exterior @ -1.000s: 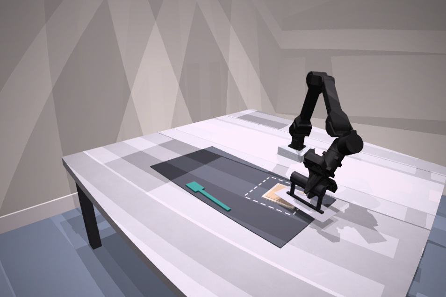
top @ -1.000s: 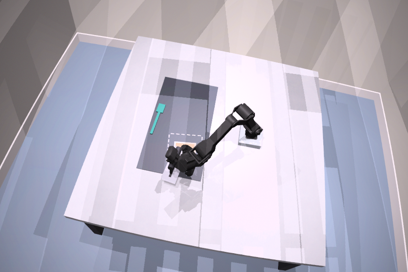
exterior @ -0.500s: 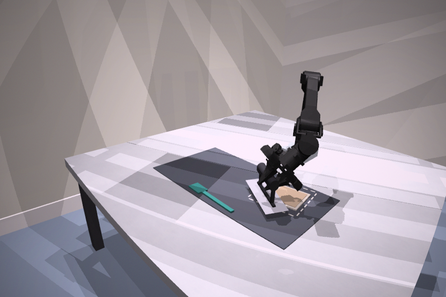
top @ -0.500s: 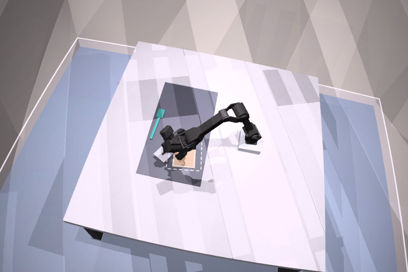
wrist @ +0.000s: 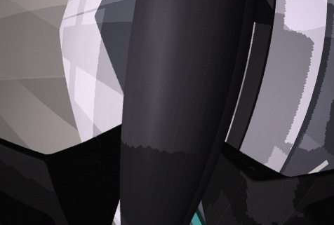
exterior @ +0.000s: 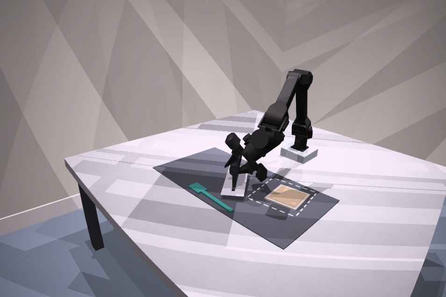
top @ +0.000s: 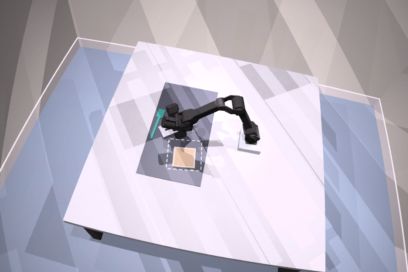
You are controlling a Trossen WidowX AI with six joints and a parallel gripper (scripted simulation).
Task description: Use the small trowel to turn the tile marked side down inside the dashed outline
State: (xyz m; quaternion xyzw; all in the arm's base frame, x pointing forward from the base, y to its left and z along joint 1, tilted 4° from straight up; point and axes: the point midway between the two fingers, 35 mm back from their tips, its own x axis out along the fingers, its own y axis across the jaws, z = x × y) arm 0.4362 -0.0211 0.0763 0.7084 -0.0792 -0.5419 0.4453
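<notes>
Right now the dark mat is 50 mm behind my gripper tip, 10 mm to the left of it and 90 mm below it. The rest, counted from my gripper tip: teal trowel: 80 mm ahead, 20 mm to the right, 70 mm below; then tile: 100 mm behind, 190 mm to the left, 70 mm below.
</notes>
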